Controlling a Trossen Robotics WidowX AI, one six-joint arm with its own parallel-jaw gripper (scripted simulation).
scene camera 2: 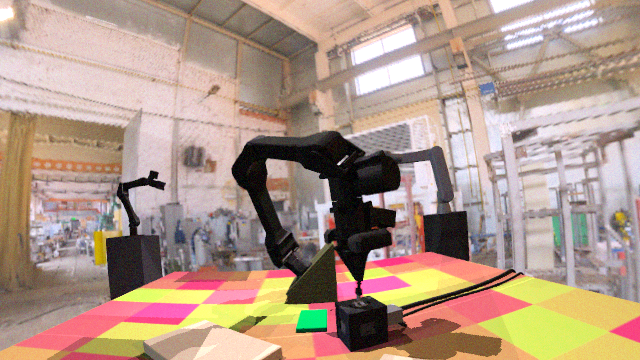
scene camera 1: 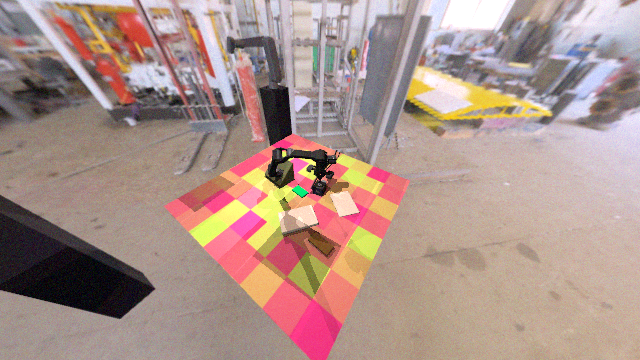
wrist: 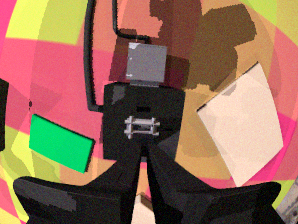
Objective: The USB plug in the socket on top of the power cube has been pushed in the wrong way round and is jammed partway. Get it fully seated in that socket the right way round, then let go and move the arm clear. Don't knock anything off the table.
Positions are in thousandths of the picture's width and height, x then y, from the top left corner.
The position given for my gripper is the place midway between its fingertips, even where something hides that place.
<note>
My gripper (scene camera 2: 562,782) carries a USB plug. Also in view: a pale box (scene camera 1: 470,607) and a green flat block (wrist: 206,645).
My gripper also shows in the wrist view (wrist: 482,663).
</note>
